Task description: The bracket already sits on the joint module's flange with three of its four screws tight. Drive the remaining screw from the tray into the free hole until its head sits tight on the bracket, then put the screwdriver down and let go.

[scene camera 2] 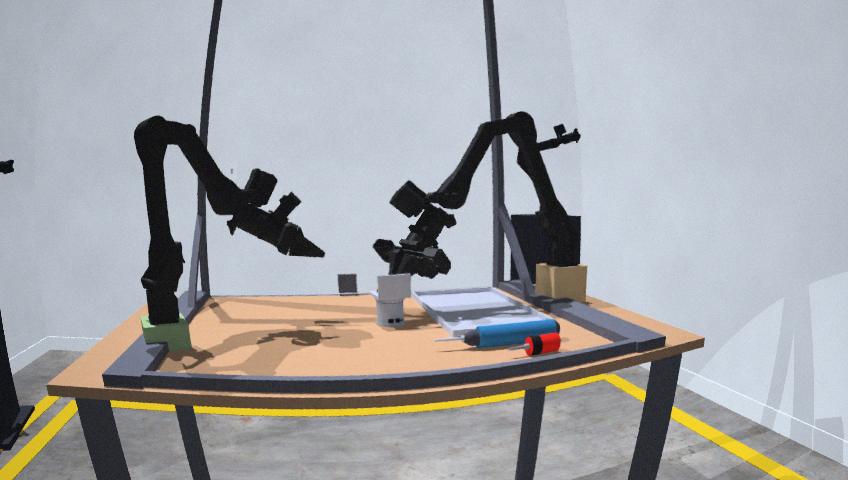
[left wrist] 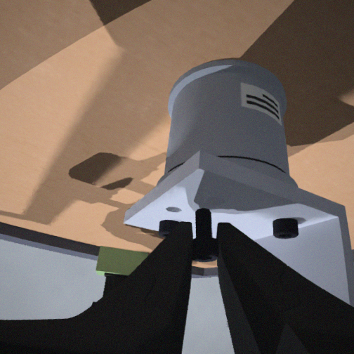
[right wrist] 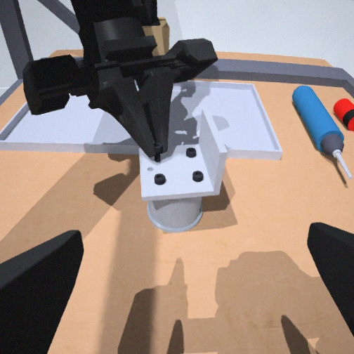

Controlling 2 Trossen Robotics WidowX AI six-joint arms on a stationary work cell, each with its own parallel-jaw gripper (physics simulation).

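Frame: origin at the left arm's base, x back, y left, z down, level; centimetres.
Where they show: left gripper, fingertip midpoint: (scene camera 2: 391, 287); right gripper, fingertip midpoint: (scene camera 2: 323, 253); left arm's base, link origin: (scene camera 2: 562, 264); right arm's base, link origin: (scene camera 2: 163, 320).
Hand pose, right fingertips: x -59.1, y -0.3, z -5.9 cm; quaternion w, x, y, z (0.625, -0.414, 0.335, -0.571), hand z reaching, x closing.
Note:
Each offset is from my right fingertips to the centre of the thing.
The white bracket @(dx +13.8, dy +1.3, dz +7.2 cm) (scene camera 2: 393, 287) (left wrist: 325, 255) (right wrist: 176, 168) sits on the grey joint module @(dx +13.8, dy +1.3, dz +12.2 cm) (scene camera 2: 390, 313) (left wrist: 225, 125) (right wrist: 175, 214). Three black screw heads are seated in it; the free hole (left wrist: 173, 209) (right wrist: 150, 169) shows near one corner. My left gripper (left wrist: 203, 232) (right wrist: 157, 154) is shut on the loose black screw (left wrist: 203, 217) (right wrist: 158, 157), shank toward the bracket, beside the hole. My right gripper (scene camera 2: 323, 254) (right wrist: 196, 238) is open and empty, above the table and away from the module. The blue screwdriver @(dx +26.3, dy +26.6, dz +13.4 cm) (scene camera 2: 517, 333) (right wrist: 315, 116) lies on the table beside the tray.
A red screwdriver @(dx +28.4, dy +35.1, dz +13.7 cm) (scene camera 2: 551, 343) (right wrist: 345, 114) lies beside the blue one. The shallow white tray (scene camera 2: 433, 316) (right wrist: 255, 153) lies behind the bracket in the right wrist view. A dark frame rail (scene camera 2: 333, 380) (right wrist: 250, 70) runs along the table's edge.

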